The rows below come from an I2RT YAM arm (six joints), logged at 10 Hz.
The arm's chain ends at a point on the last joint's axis. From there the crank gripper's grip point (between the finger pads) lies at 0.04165 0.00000 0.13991 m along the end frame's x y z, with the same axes.
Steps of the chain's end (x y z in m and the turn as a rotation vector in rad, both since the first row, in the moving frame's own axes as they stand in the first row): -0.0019 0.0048 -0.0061 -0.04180 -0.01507 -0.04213; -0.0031 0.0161 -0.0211 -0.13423 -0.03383 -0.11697; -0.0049 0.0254 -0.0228 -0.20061 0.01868 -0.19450; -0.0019 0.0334 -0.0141 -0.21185 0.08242 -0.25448; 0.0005 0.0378 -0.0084 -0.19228 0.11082 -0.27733; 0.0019 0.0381 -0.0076 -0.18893 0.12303 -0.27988; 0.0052 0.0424 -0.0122 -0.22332 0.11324 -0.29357; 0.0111 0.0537 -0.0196 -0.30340 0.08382 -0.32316; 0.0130 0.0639 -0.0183 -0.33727 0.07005 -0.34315
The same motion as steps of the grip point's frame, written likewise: -0.0039 0.0089 -0.0056 -0.04180 -0.01507 -0.04213; -0.0070 0.0303 -0.0207 -0.13423 -0.03383 -0.11697; -0.0004 0.0448 -0.0256 -0.20061 0.01868 -0.19450; 0.0117 0.0503 -0.0199 -0.21185 0.08242 -0.25448; 0.0175 0.0503 -0.0152 -0.19228 0.11082 -0.27733; 0.0205 0.0497 -0.0150 -0.18893 0.12303 -0.27988; 0.0231 0.0581 -0.0198 -0.22332 0.11324 -0.29357; 0.0269 0.0793 -0.0278 -0.30340 0.08382 -0.32316; 0.0279 0.0934 -0.0269 -0.33727 0.07005 -0.34315
